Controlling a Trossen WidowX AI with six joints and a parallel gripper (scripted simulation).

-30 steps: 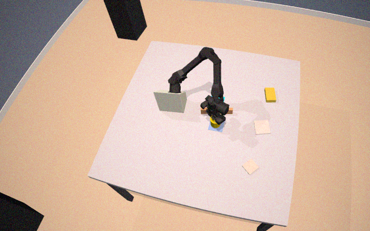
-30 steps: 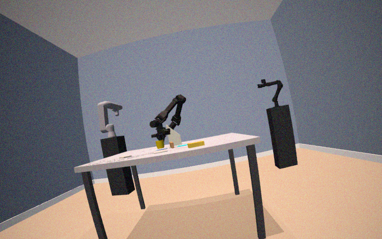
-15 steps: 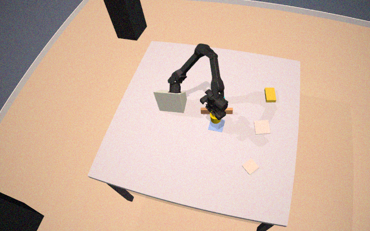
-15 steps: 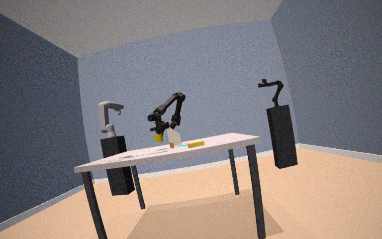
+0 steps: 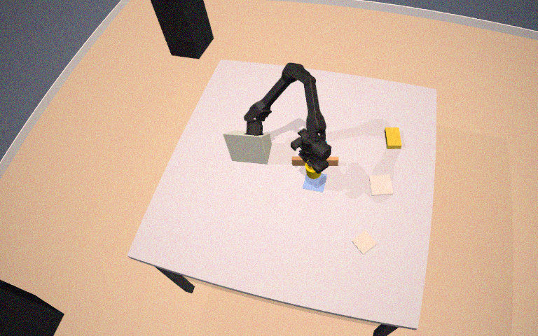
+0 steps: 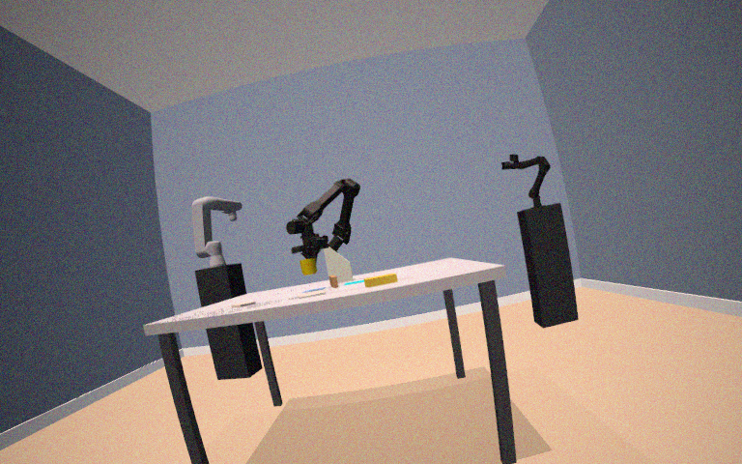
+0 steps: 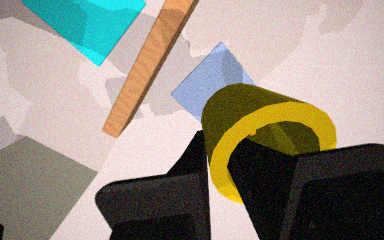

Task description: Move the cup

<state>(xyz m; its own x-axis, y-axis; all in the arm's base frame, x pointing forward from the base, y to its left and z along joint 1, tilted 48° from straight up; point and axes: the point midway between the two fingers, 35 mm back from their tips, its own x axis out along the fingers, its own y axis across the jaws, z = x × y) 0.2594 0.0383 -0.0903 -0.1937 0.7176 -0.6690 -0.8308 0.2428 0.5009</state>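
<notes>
My gripper tip is 3 cm past the cyan pad, 17 cm to the right of it and 11 cm above it. Also, from my gripper tip: yellow cup: 2 cm ahead, 2 cm to the right; then low brown bar: 8 cm to the left, 9 cm below.
</notes>
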